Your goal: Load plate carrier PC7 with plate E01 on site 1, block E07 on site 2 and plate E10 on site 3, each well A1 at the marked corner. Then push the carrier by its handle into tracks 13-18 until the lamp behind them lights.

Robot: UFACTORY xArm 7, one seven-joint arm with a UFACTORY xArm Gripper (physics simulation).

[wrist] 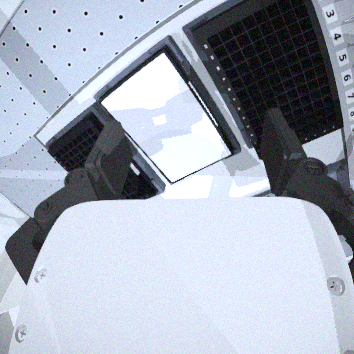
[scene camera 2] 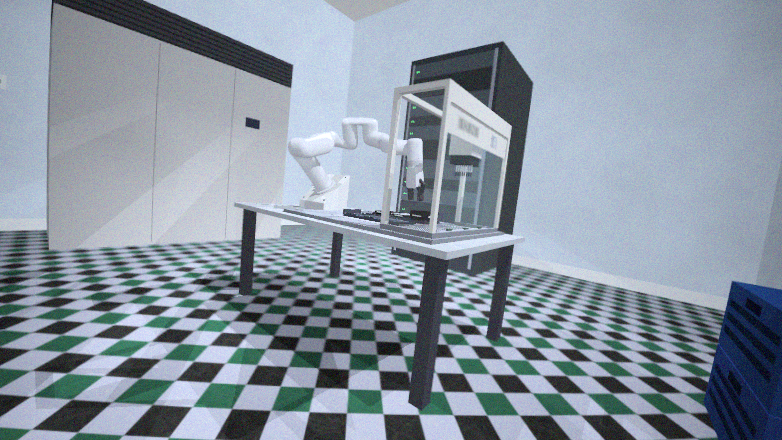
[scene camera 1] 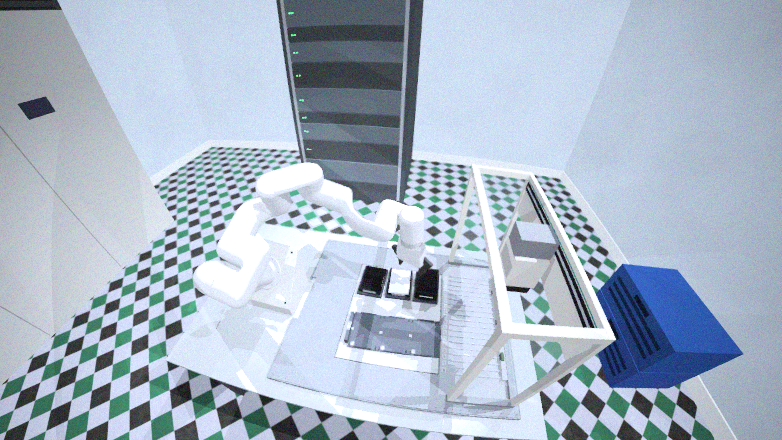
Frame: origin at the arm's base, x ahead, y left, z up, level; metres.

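Where they show: gripper, fingertip midpoint: (wrist: 192, 131) (scene camera 2: 415, 200) (scene camera 1: 411, 267); arm's base, link origin: (scene camera 2: 325, 186) (scene camera 1: 266, 271).
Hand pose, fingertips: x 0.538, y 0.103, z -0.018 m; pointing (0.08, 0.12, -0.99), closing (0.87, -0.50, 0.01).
Observation:
Each offset is from my fingertips to the top centre of the thing. "spot": to the spot under its first point. Level surfaces: height alone.
My gripper (scene camera 1: 412, 265) (scene camera 2: 416, 194) (wrist: 192, 131) is open and empty, above the row of three plates. Its fingers stand wide apart, over the middle and right plates in the wrist view. A black gridded plate @[dx -0.149, dy -0.011, dz -0.074 m] (scene camera 1: 373, 279) (wrist: 75, 146) is at the left, partly behind one finger. A white plate @[dx -0.041, dy -0.012, dz -0.074 m] (scene camera 1: 399, 280) (wrist: 160, 117) lies in the middle holder. A black, deep-gridded plate or block @[dx +0.067, dy -0.021, dz -0.046 m] (scene camera 1: 426, 286) (wrist: 280, 65) is at the right. Their names cannot be read. The grey-blue carrier @[dx -0.048, dy -0.233, dz -0.070 m] (scene camera 1: 367, 330) lies in front of the row; no plates show on it. The lamp cannot be made out clearly.
The ribbed track deck @[dz -0.101 m] (scene camera 1: 469, 314) is right of the plates, under an open white frame (scene camera 1: 494, 262) (scene camera 2: 440, 164) with a grey pipetting head @[spot: dx +0.272, dy -0.196, dz +0.360 m] (scene camera 1: 533, 240). Printed track numbers @[spot: dx +0.146, dy -0.053, dz -0.100 m] (wrist: 343, 58) run along the deck edge. A pegboard-like perforated surface @[dz -0.100 m] (wrist: 65, 45) lies behind the plates.

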